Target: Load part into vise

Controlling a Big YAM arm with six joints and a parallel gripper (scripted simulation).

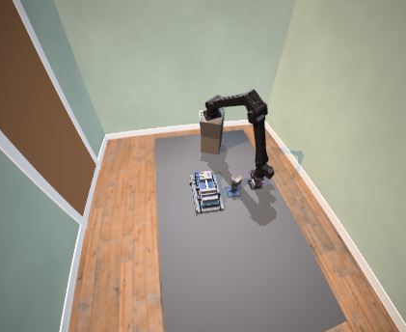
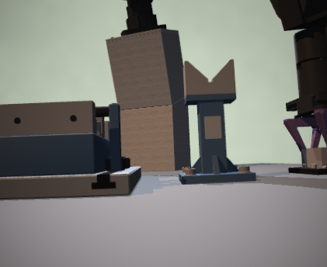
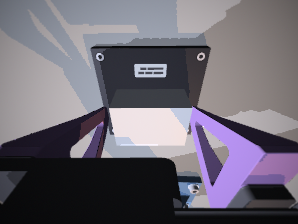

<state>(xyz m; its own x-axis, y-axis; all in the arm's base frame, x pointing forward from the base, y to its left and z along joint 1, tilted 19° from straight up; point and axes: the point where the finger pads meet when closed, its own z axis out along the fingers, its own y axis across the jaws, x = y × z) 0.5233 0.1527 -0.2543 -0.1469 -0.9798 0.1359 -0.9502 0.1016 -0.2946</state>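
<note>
The part lies 1 cm below my hand. From my hand the other things lie so: dark work stop rod 34 cm to the right, 7 cm above, 4 cm ahead; vise 37 cm to the right, 4 cm behind, 2 cm above; black infeed plate 2 cm below, 1 cm to the left.
</note>
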